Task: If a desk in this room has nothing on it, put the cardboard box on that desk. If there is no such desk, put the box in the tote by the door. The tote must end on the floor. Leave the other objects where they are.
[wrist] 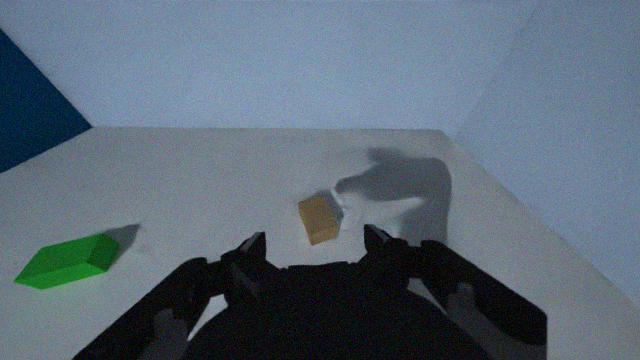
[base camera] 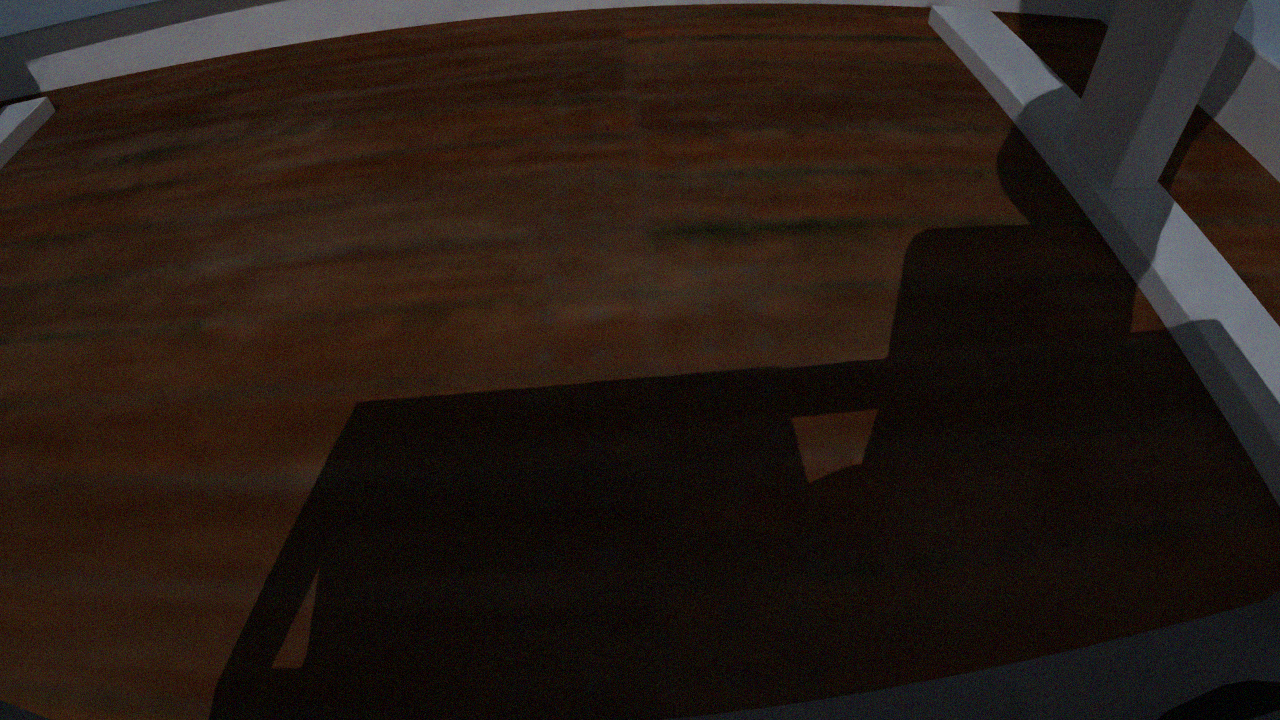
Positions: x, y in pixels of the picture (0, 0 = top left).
Scene:
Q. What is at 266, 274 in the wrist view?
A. My gripper.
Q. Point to a green block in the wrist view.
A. At 54, 265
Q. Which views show the tan cardboard box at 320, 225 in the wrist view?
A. The wrist view only.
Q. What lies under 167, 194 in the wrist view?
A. A white desk.

